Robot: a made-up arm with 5 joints. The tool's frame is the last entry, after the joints.
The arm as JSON. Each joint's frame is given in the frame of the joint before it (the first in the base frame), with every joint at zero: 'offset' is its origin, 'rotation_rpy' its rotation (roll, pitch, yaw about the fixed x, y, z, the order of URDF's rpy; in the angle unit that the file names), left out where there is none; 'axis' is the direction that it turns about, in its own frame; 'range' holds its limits. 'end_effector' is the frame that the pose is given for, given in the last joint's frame.
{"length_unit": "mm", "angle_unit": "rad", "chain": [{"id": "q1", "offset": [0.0, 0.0, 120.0], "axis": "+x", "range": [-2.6, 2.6]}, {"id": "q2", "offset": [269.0, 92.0, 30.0], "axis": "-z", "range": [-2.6, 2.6]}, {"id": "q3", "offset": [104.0, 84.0, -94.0], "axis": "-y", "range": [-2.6, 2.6]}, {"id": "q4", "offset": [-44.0, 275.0, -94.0], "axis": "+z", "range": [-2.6, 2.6]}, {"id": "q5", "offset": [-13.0, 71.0, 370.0], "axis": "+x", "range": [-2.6, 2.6]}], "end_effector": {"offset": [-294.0, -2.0, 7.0]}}
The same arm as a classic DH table. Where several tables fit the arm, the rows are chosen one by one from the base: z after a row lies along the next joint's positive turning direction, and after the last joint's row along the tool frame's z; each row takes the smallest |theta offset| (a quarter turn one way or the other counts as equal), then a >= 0, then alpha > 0; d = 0 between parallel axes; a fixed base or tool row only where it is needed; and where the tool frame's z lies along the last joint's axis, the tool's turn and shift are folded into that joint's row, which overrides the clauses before.
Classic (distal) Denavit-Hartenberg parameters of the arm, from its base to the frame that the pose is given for. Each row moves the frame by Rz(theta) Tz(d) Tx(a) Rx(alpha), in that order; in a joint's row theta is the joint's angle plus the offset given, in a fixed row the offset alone. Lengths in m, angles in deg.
base (fixed): theta_offset 90, d 0.12, a 0, alpha 90
q1: theta_offset 0, d 0.269, a 0.092, alpha 90
q2: theta_offset 90, d 0.064, a 0.104, alpha -90
q3: theta_offset 0, d -0.359, a -0.044, alpha -90
q4: theta_offset 90, d 0.276, a 0.071, alpha 90
q5: theta_offset 0, d -0.307, a -0.002, alpha -90
tool (fixed): theta_offset -90, d 0.007, a 0, alpha 0
Joint limits (deg, base to tool): -148.97..148.97 -148.97..148.97 -148.97..148.97 -148.97..148.97 -148.97..148.97

